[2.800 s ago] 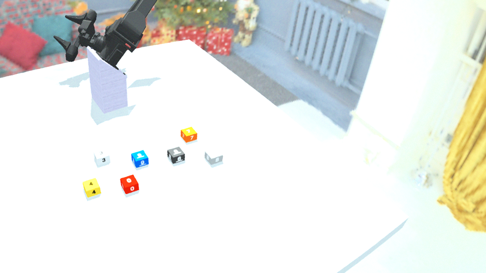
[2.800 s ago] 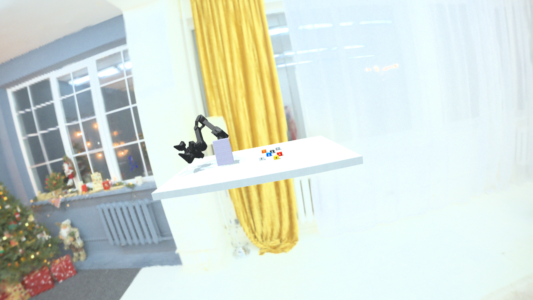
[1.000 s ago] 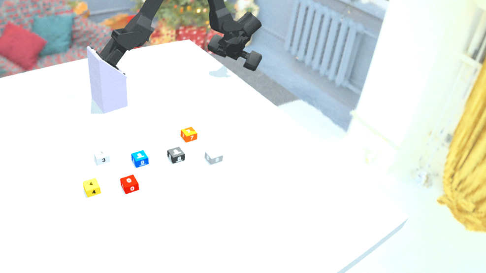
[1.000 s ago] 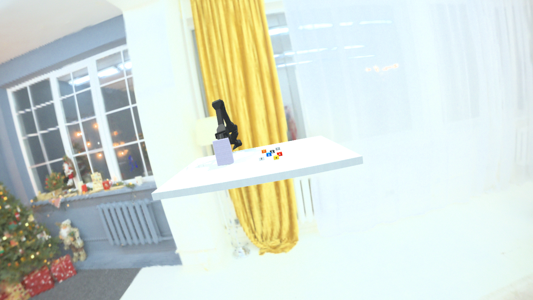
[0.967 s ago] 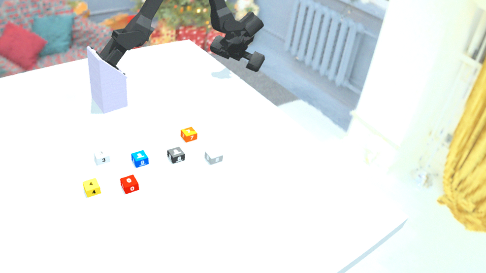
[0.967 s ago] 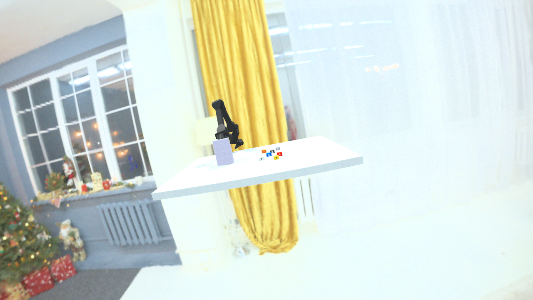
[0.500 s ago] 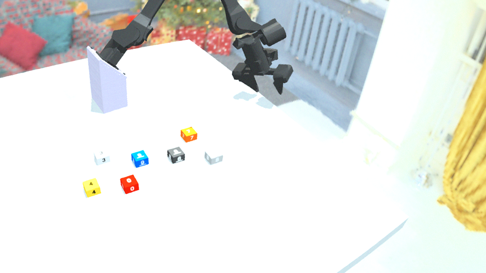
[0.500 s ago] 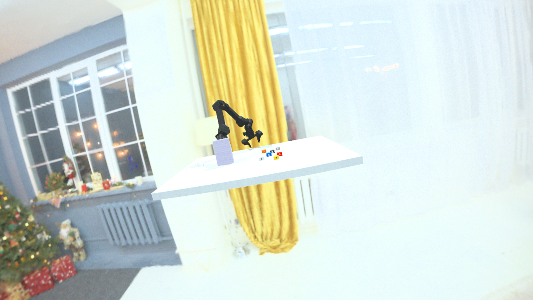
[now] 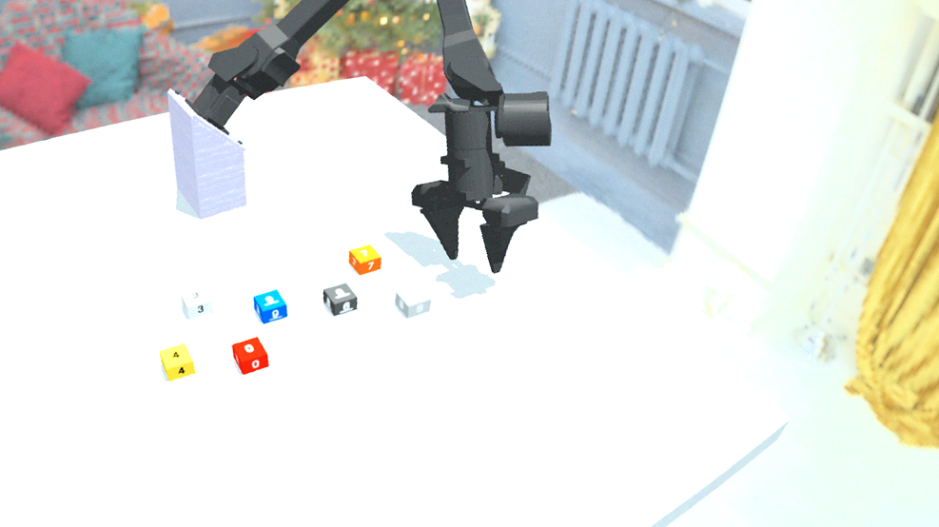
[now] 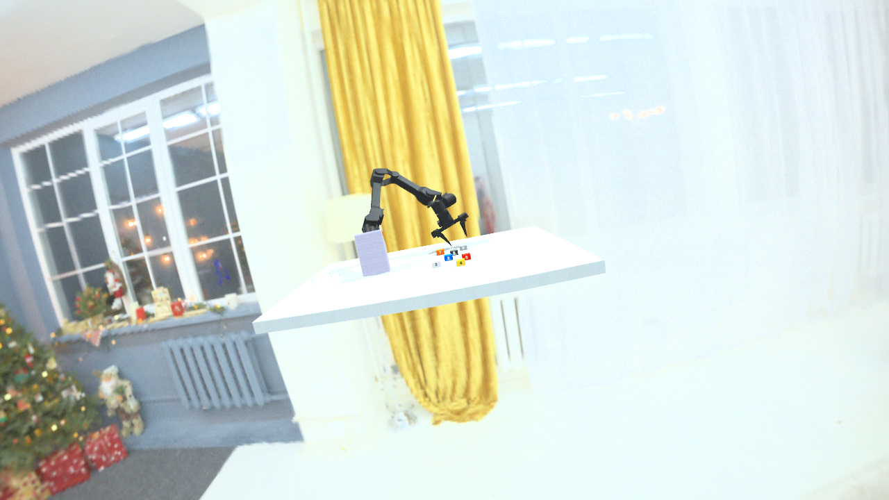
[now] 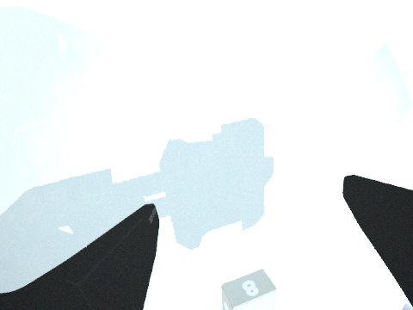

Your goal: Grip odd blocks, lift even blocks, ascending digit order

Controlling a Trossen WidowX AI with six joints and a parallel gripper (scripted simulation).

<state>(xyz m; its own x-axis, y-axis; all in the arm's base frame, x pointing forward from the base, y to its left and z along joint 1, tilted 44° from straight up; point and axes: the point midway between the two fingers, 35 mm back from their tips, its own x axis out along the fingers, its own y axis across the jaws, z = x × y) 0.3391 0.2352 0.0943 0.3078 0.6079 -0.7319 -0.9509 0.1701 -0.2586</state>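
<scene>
The grey block marked 8 lies 10 mm ahead of my gripper tip, 100 mm to the right of it and 10 mm below it. Round my gripper tip: dark grey block marked 6: 40 mm behind, 180 mm to the right, 10 mm below; then orange block marked 7: 100 mm behind, 110 mm to the right, 10 mm below; then blue block: 70 mm behind, 260 mm to the right, 10 mm below.
</scene>
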